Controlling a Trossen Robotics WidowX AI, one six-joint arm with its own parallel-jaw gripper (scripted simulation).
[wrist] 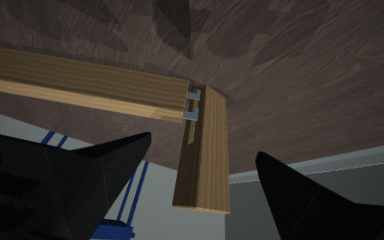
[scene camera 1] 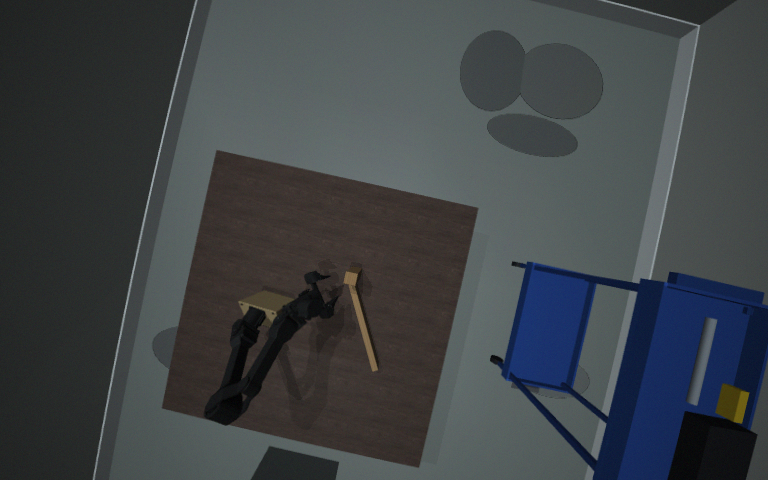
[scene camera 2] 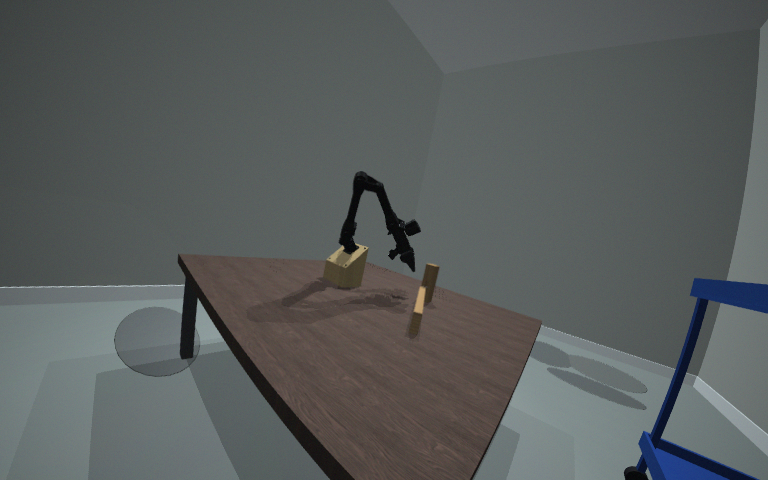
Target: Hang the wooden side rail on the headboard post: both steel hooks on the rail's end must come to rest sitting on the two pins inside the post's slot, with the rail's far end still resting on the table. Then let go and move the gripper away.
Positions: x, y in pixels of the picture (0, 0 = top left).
Scene:
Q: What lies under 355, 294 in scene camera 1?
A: A wooden side rail.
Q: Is the gripper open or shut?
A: Open.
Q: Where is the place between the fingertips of the gripper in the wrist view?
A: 203, 146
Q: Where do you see a headboard post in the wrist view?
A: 202, 184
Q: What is the gripper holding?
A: Nothing.

